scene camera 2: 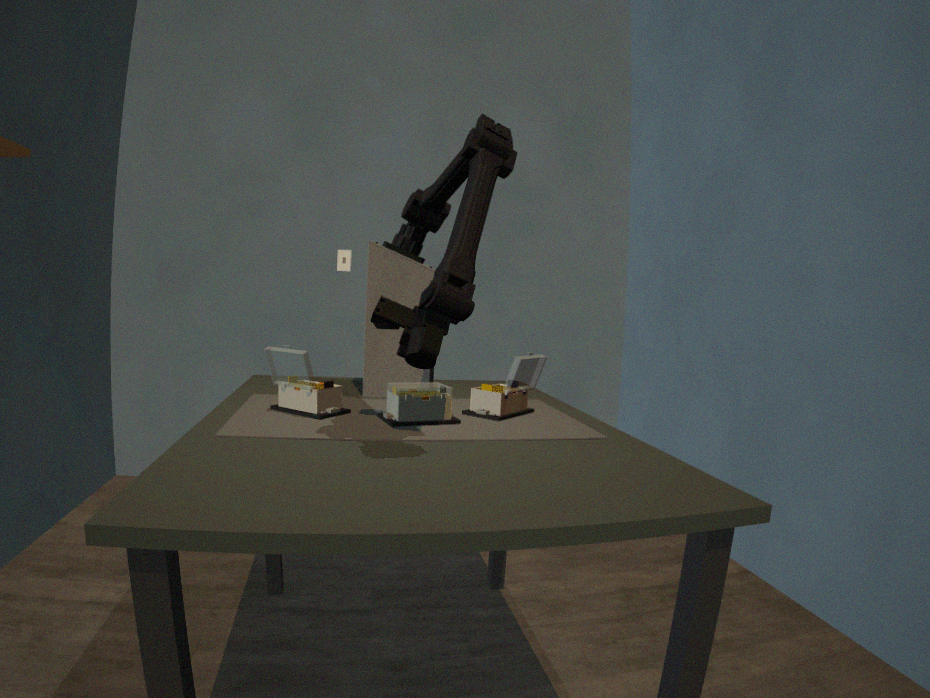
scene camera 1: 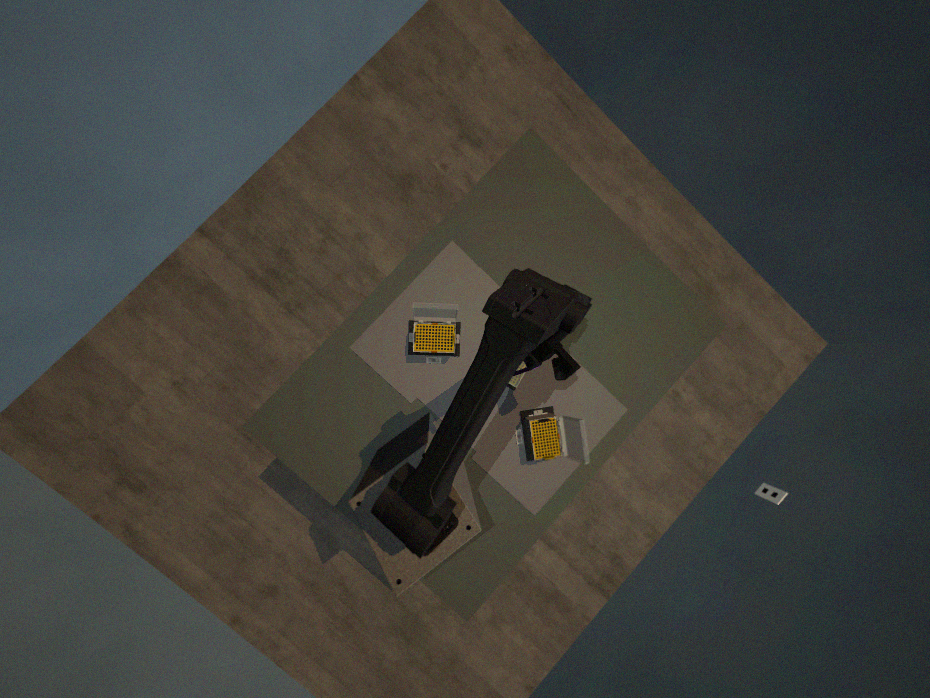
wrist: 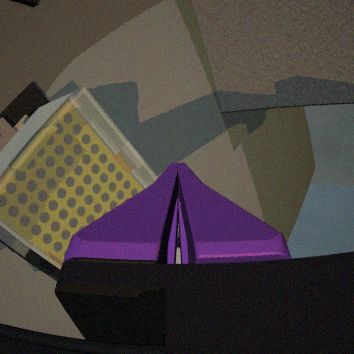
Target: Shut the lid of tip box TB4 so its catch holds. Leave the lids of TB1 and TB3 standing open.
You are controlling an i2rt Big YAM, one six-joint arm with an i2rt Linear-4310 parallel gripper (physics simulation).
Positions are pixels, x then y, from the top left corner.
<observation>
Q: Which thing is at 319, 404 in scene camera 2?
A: A tip box.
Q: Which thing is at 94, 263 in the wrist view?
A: The gripper.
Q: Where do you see a pale mat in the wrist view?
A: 143, 70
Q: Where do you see a yellow rack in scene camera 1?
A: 427, 337
</observation>
